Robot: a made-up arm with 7 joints.
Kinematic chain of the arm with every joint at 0, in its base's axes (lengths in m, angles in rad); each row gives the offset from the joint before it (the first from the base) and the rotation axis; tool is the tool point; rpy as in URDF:
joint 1: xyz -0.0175 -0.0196 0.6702 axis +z
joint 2: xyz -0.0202 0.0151 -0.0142 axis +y
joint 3: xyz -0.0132 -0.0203 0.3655 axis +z
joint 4: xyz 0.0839 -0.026 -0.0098 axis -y
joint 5: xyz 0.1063 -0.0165 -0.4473 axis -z
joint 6: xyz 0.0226 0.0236 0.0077 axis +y
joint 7: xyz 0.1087 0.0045 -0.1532 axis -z
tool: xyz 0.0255 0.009 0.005 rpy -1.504 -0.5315 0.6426
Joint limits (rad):
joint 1: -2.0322..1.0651
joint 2: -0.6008..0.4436
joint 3: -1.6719..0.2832
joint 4: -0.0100..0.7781
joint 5: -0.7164..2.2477
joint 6: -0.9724..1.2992
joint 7: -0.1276..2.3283
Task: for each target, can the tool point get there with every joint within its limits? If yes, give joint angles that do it. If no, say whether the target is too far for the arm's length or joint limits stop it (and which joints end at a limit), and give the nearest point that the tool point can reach.
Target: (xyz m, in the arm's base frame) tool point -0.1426 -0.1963 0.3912
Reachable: yes | joints -1.1205 0.2071 -0.0298 0.0805 1.9536 0.0672 1.0131
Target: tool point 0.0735 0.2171 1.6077
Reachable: no: joint limits stop it (at a limit: joint 1, joint 2, joint 4, joint 6) | nearest point 0.1070 0.2598 1.2355 | short by 0.376 m
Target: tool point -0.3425 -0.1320 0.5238
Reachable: yes | joints -1.6313 0.2690 -0.2039 0.0997 1.6242 -0.7405 0.2332
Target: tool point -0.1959 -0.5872 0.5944
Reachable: yes | joints -0.5783 0.0143 -1.1016 0.5981 0.8167 0.4214 0.1786
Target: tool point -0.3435 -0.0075 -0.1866
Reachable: no: joint limits stop it (at a limit: joint 1, joint 2) | nearest point -0.2569 -0.0762 0.3055 | short by 0.504 m
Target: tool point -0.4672 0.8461 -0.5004
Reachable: no: too far | nearest point -0.3211 0.3443 0.4174 | short by 1.056 m
